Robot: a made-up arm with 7 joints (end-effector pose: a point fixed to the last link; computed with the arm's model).
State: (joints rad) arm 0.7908 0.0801 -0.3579 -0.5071 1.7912 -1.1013 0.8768
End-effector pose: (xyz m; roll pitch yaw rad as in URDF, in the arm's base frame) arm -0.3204 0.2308 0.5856 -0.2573 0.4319 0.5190
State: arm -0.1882 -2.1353 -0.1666 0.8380 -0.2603 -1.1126 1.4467
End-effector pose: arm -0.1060 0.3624 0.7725 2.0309 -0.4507 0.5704
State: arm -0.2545 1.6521 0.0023 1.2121 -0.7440 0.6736 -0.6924
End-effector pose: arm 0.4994 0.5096 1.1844 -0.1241 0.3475 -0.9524
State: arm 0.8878 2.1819 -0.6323 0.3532 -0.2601 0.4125 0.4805
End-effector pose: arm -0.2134 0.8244 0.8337 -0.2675 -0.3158 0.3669
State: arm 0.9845 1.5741 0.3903 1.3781 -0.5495 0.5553 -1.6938
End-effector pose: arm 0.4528 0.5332 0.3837 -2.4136 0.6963 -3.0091
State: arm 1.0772 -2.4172 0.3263 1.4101 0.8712 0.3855 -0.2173
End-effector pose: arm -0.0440 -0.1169 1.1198 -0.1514 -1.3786 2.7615
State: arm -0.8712 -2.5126 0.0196 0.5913 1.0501 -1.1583 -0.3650
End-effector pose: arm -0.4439 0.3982 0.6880 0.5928 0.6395 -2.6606
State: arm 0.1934 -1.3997 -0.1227 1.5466 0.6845 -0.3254 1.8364
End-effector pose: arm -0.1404 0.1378 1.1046 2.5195 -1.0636 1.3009
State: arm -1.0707 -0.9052 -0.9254 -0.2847 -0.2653 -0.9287 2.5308
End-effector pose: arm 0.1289 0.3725 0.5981 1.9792 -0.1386 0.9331
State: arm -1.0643 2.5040 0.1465 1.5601 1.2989 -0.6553 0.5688
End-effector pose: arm -0.5218 0.4401 1.0508 -0.2951 -0.1828 2.2764
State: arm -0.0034 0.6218 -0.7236 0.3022 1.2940 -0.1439 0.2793
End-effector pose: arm -0.1742 0.6556 0.6221 -0.5600 -0.1315 0.3969
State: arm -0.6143 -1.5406 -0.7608 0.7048 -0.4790 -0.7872 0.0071
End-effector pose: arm -0.4496 0.3525 0.8621 0.3060 0.1725 2.5624
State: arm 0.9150 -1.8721 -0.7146 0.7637 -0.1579 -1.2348 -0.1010
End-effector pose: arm -0.0629 0.5743 0.9361 1.7176 -0.9085 2.1928
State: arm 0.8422 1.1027 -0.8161 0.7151 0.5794 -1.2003 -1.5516
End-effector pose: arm 0.0518 0.2246 0.5244 2.6274 0.5250 2.1272
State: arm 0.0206 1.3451 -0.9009 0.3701 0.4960 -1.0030 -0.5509
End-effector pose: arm 0.0347 0.2818 0.8630 0.4936 0.3330 0.4748
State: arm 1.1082 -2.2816 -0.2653 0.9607 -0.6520 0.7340 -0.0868
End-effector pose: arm -0.3012 0.5169 1.5207 0.6382 -0.0810 1.3505
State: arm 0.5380 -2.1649 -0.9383 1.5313 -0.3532 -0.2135 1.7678
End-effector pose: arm -0.5937 0.3591 1.1164 0.5457 -1.3791 1.2288
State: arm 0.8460 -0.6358 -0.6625 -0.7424 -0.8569 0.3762 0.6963
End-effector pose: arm -0.0795 0.1179 0.4815 -3.1042 -0.2073 0.6896
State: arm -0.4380 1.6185 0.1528 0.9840 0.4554 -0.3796 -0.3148
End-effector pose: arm -0.2380 0.4968 1.0632 -0.1471 -0.7679 0.7551
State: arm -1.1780 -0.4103 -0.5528 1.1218 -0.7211 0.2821 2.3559
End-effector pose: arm -0.0998 -0.2866 0.7812 -0.0852 -1.3163 -2.6091
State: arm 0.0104 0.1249 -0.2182 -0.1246 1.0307 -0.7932 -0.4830
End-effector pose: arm 0.0094 0.2769 0.5614 -0.6271 -0.0480 -0.2821
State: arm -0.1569 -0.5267 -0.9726 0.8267 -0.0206 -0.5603 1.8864
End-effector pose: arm -0.0458 0.1343 0.8847 2.1449 -1.2696 1.7289
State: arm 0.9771 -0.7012 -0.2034 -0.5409 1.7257 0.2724 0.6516
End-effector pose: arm -1.0874 0.1683 0.5269 2.5887 1.4115 -1.8829
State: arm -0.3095 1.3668 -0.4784 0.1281 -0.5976 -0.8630 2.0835
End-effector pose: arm -0.1224 0.3361 0.5191 2.4918 0.6241 -3.1112
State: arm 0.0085 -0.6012 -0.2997 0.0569 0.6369 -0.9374 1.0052
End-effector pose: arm -0.2452 0.3731 0.6288 -2.4618 -1.3089 1.3150
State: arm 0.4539 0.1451 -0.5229 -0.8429 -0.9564 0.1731 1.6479
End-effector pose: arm -0.0642 0.2528 0.3807 2.9741 0.2984 1.6661
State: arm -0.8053 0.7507 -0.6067 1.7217 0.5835 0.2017 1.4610
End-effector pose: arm -0.0771 0.3363 1.3246 1.5425 -1.2106 -1.9573
